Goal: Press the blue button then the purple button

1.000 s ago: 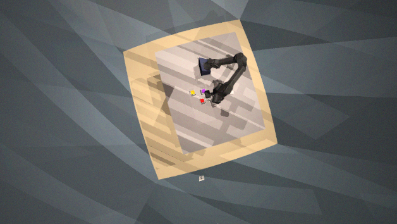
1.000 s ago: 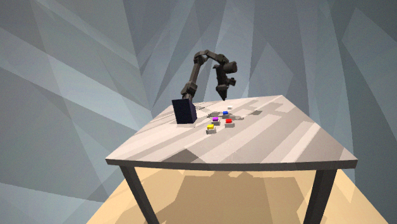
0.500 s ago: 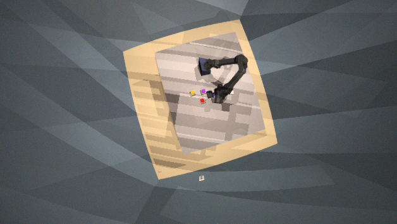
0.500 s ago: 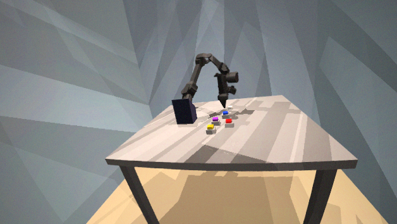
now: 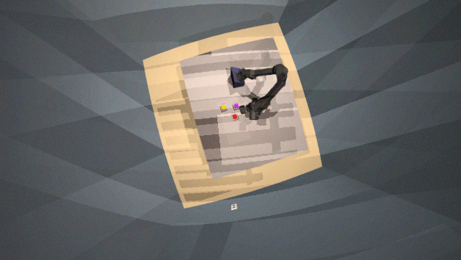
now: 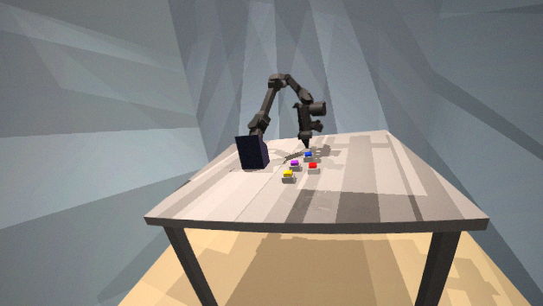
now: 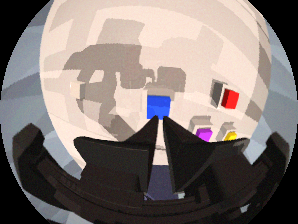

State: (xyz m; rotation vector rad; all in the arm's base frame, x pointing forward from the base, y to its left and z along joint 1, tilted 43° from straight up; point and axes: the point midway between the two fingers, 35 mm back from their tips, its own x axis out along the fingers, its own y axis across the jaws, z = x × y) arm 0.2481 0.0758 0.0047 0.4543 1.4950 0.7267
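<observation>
Now: gripper tip 30 mm above the blue button. Round my gripper tip: red button (50 mm ahead, 130 mm to the right, 30 mm below); then purple button (40 mm behind, 100 mm to the right, 30 mm below); then small white block (170 mm to the left, 60 mm below).
</observation>
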